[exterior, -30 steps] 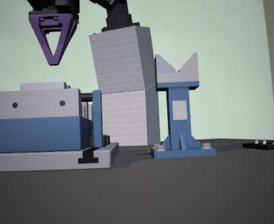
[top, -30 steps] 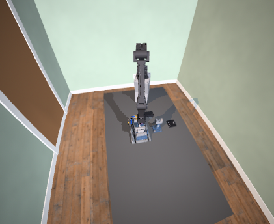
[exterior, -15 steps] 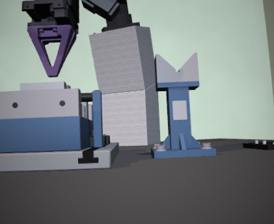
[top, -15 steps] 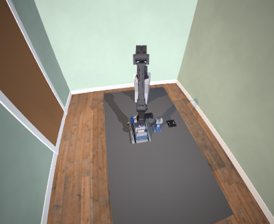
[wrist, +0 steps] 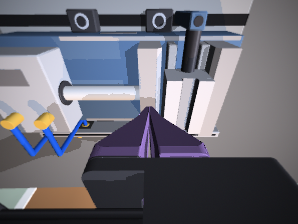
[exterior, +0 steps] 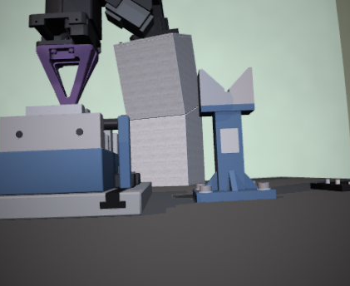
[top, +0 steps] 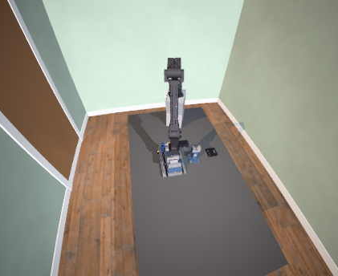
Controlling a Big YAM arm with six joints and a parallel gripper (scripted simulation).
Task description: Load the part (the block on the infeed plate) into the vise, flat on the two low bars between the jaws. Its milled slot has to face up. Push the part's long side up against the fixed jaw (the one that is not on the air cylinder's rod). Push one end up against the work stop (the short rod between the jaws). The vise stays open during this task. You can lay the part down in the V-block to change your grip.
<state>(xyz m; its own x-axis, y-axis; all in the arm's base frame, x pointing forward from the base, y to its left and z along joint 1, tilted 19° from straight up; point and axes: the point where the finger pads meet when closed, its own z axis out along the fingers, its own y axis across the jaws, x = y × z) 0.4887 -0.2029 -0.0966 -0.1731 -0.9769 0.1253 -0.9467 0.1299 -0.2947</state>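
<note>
The moving jaw is 40 mm below my hand. Round my hand: dark work stop rod (40 mm ahead, 40 mm to the left, 30 mm below); part (30 mm ahead, 10 mm to the right, 20 mm below); air cylinder rod (50 mm behind, 10 mm to the left, 40 mm below).
</note>
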